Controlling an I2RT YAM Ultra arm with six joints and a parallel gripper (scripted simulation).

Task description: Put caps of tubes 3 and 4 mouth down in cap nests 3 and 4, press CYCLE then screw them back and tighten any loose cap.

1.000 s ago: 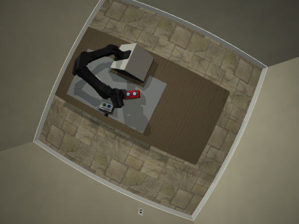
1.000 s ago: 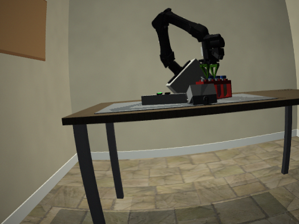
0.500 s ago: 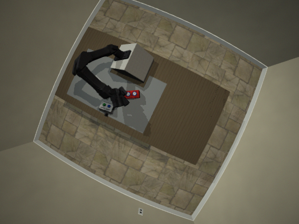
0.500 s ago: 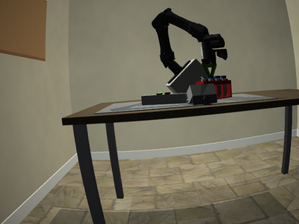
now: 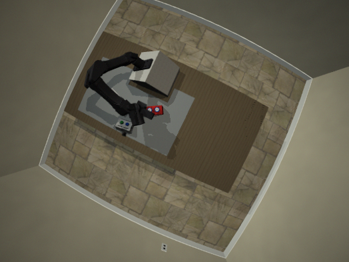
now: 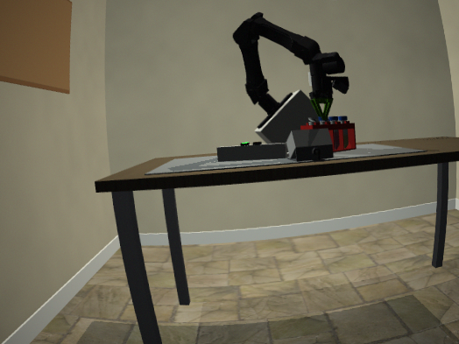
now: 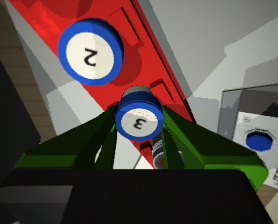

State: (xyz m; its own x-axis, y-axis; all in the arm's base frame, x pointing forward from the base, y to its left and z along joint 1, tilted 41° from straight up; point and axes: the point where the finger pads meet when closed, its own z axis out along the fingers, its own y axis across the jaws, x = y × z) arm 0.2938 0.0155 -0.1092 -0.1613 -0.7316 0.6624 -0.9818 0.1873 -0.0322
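Right now the cap 3 is right at my hand. Also, from my hand: blue key: 13 cm ahead, 10 cm to the right, 5 cm below; then cap 1: 10 cm to the left, 4 cm behind; then cap 2: 5 cm to the left, 2 cm behind.
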